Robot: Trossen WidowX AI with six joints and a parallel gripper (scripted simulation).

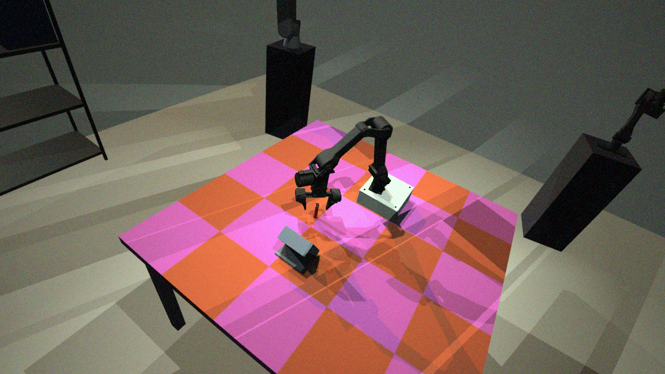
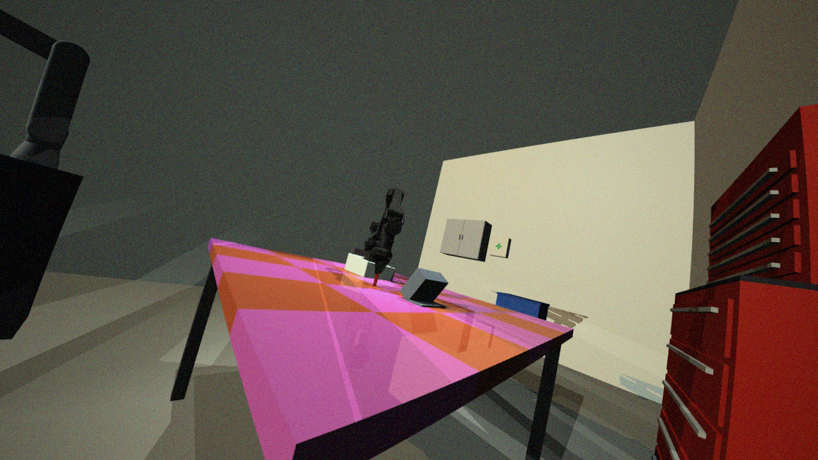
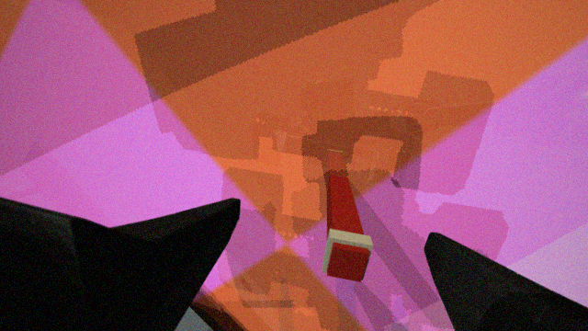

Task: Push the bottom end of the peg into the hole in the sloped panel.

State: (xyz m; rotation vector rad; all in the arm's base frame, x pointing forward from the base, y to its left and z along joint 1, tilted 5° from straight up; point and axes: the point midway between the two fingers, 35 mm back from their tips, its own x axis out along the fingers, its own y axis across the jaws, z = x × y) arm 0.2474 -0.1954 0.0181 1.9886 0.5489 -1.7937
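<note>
My gripper tip is 1 cm below the red peg. Round my gripper tip: sloped panel (21 cm ahead, 3 cm to the left).
</note>
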